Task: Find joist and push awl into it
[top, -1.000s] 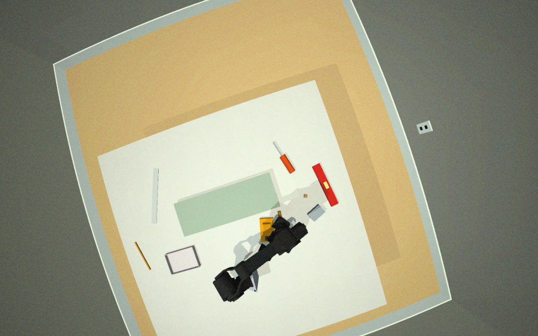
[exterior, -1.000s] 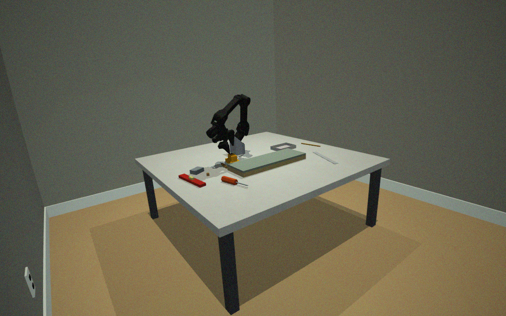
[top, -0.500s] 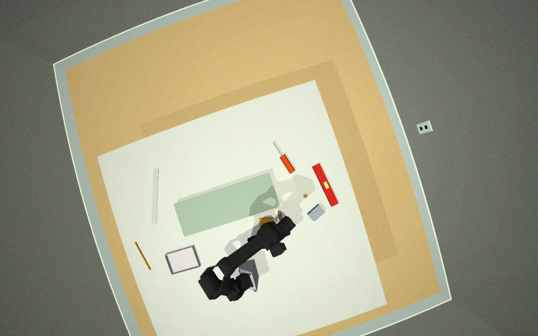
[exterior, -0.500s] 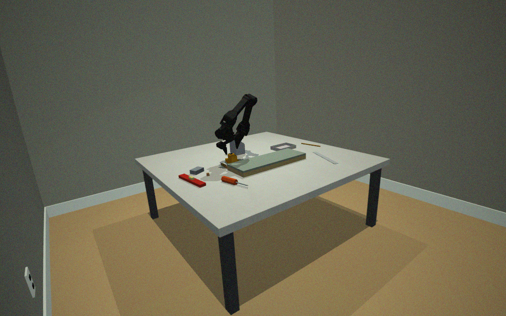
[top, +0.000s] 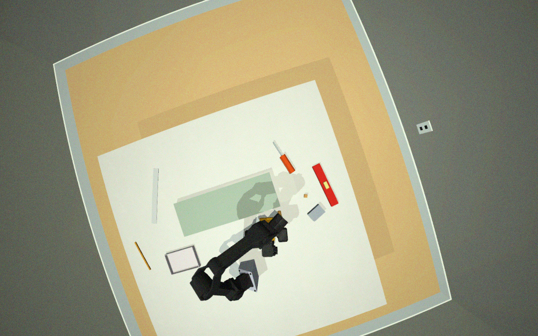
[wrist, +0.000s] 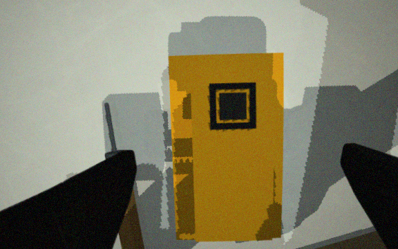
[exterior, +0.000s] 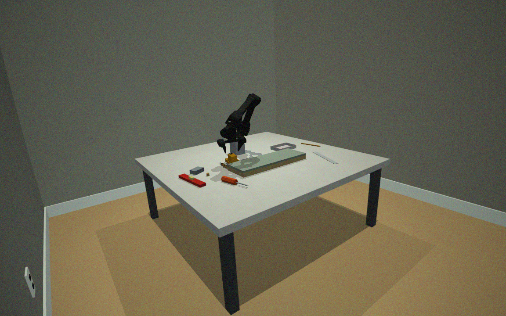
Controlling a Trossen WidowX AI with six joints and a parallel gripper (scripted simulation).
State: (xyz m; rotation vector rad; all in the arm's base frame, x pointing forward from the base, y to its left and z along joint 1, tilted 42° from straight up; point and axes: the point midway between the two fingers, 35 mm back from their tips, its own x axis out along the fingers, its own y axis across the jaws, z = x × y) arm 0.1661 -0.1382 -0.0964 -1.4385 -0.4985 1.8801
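Right now the yellow stud finder is 30 mm below my gripper tip and 10 mm behind it. Also, from my gripper tip: awl: 80 mm to the right, 70 mm below; then grey block: 270 mm to the right, 60 mm below, 10 mm behind; then small brown cube: 250 mm to the right, 100 mm ahead, 70 mm below.
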